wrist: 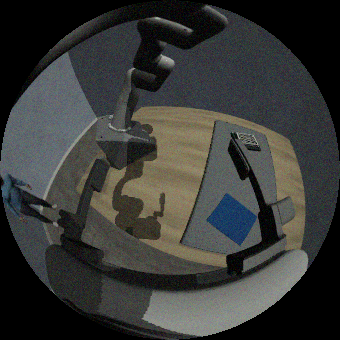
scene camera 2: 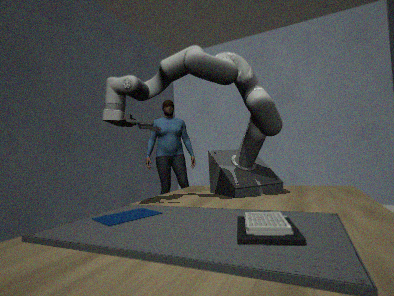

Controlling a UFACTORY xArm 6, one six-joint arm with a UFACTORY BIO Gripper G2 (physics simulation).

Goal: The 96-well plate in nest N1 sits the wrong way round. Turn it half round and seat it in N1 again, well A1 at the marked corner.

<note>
In view: a white 96-well plate (scene camera 2: 258, 223), a dark nest (scene camera 2: 256, 239) and a flat blue rectangle (wrist: 233, 219).
</note>
